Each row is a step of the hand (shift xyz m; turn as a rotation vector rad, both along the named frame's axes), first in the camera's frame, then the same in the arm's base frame.
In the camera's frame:
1: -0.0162 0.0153 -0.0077 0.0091 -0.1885 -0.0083
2: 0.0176 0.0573 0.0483 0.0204 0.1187 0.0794
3: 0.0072 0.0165 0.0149 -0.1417 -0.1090 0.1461
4: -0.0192 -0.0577 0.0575 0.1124 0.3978 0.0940
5: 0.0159 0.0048 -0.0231 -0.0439 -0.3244 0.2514
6: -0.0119 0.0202 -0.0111 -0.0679 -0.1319 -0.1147
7: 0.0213 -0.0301 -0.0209 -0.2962 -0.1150 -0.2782
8: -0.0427 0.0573 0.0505 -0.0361 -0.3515 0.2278
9: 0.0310 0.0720 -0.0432 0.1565 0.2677 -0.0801
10: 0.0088 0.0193 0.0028 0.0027 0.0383 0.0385
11: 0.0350 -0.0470 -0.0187 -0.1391 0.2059 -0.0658
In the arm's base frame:
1: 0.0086 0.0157 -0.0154 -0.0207 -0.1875 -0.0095
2: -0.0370 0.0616 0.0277 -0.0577 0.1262 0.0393
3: -0.0115 0.0176 0.0102 -0.1729 -0.0703 -0.1359
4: -0.0673 -0.0462 -0.0187 -0.0205 0.3928 0.1581
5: 0.0248 -0.0004 0.0139 -0.3021 -0.2770 -0.0487
6: 0.0131 0.0195 -0.0110 0.0864 -0.1393 -0.0911
7: 0.0176 -0.0350 0.0162 0.2306 -0.1221 -0.3321
8: -0.0443 0.0684 -0.0319 -0.2824 -0.3080 -0.0459
9: 0.0564 0.0611 0.0331 0.1341 0.2344 0.1721
10: 0.0010 0.0184 0.0108 -0.0316 0.0430 0.0101
11: 0.0140 -0.0528 0.0284 0.0853 0.2077 -0.1250

